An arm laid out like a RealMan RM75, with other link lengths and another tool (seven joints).
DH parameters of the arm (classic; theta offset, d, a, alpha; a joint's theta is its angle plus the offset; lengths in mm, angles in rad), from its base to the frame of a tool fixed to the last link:
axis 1: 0 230.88 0 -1.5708
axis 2: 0 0 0 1.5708
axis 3: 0 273.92 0 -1.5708
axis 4: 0 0 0 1.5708
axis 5: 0 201.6 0 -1.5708
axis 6: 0 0 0 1.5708
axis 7: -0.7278 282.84 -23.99 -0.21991
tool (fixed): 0 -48.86 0 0
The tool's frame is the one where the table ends.
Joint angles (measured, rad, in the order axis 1, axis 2, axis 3, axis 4, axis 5, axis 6, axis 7), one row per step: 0.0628 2.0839 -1.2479 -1.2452 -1.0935 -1.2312 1.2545; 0.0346 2.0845 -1.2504 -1.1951 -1.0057 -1.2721 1.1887; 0.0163 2.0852 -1.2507 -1.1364 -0.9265 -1.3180 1.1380; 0.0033 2.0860 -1.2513 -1.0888 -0.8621 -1.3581 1.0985; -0.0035 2.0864 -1.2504 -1.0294 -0.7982 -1.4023 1.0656; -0.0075 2.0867 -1.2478 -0.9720 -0.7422 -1.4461 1.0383; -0.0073 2.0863 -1.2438 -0.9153 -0.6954 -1.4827 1.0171; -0.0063 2.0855 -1.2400 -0.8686 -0.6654 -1.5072 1.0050; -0.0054 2.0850 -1.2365 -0.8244 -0.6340 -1.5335 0.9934; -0.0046 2.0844 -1.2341 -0.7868 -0.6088 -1.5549 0.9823; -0.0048 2.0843 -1.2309 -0.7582 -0.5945 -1.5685 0.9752
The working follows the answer.
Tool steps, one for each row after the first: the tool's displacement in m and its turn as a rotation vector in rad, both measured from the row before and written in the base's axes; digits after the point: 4 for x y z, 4 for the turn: 0.0086 -0.0095 0.0081 0.0331 0.0557 0.0017; 0.0088 -0.0082 0.0073 0.0261 0.0598 -0.0025; 0.0068 -0.0069 0.0068 0.0263 0.0488 -0.0009; 0.0083 -0.0061 0.0065 0.0231 0.0549 -0.0060; 0.0082 -0.0058 0.0062 0.0232 0.0496 -0.0067; 0.0088 -0.0041 0.0050 0.0200 0.0431 -0.0126; 0.0082 -0.0025 0.0025 0.0102 0.0306 -0.0166; 0.0074 -0.0031 0.0032 0.0135 0.0307 -0.0140; 0.0064 -0.0027 0.0022 0.0120 0.0231 -0.0131; 0.0056 -0.0019 0.0008 0.0063 0.0149 -0.0139
Tool pose at each row, in the base's axes (x y z in m, rotation vector in rad; rounded; the steps above come from the unrounded poses): 0.1456 0.3465 0.0340 -2.1951 -0.6236 0.5946; 0.1542 0.3370 0.0421 -2.1399 -0.6020 0.6397; 0.1629 0.3287 0.0494 -2.0895 -0.5722 0.6884; 0.1697 0.3218 0.0562 -2.0429 -0.5502 0.7256; 0.1780 0.3157 0.0627 -1.9965 -0.5185 0.7661; 0.1861 0.3099 0.0689 -1.9519 -0.4893 0.8000; 0.1949 0.3058 0.0739 -1.9136 -0.4572 0.8245; 0.2031 0.3033 0.0764 -1.8905 -0.4256 0.8380; 0.2105 0.3002 0.0795 -1.8638 -0.3979 0.8518; 0.2169 0.2975 0.0818 -1.8421 -0.3753 0.8596; 0.2226 0.2956 0.0826 -1.8295 -0.3550 0.8613

